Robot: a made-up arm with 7 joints. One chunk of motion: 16 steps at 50 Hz.
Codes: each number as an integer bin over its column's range. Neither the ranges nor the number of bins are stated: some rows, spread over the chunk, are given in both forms.
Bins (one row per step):
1: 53 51 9 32 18 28 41
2: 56 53 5 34 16 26 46
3: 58 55 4 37 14 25 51
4: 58 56 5 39 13 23 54
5: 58 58 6 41 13 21 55
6: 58 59 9 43 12 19 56
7: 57 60 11 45 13 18 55
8: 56 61 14 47 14 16 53
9: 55 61 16 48 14 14 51
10: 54 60 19 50 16 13 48
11: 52 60 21 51 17 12 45
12: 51 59 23 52 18 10 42
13: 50 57 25 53 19 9 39
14: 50 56 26 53 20 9 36
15: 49 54 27 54 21 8 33
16: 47 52 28 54 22 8 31
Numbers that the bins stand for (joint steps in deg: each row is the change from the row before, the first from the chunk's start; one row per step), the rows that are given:
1: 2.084 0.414 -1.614 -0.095 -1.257 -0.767 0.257
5: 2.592 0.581 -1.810 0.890 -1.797 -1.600 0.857
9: 2.287 0.652 -1.159 1.657 -1.689 -2.433 0.686
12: 1.881 0.605 -0.703 2.095 -1.257 -2.910 0.300
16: 1.475 0.438 -0.378 2.314 -0.825 -3.148 -0.171
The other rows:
2: 2.389 0.462 -1.875 0.124 -1.473 -1.005 0.471
3: 2.592 0.510 -1.940 0.452 -1.689 -1.124 0.686
4: 2.592 0.533 -1.875 0.671 -1.797 -1.362 0.814
6: 2.592 0.605 -1.614 1.110 -1.905 -1.838 0.900
7: 2.490 0.629 -1.484 1.329 -1.797 -1.957 0.857
8: 2.389 0.652 -1.289 1.548 -1.689 -2.195 0.771
10: 2.186 0.629 -0.963 1.876 -1.473 -2.552 0.557
11: 1.983 0.629 -0.833 1.986 -1.365 -2.671 0.429
13: 1.779 0.557 -0.573 2.205 -1.149 -3.029 0.171
14: 1.779 0.533 -0.508 2.205 -1.041 -3.029 0.043
15: 1.678 0.486 -0.443 2.314 -0.933 -3.148 -0.086

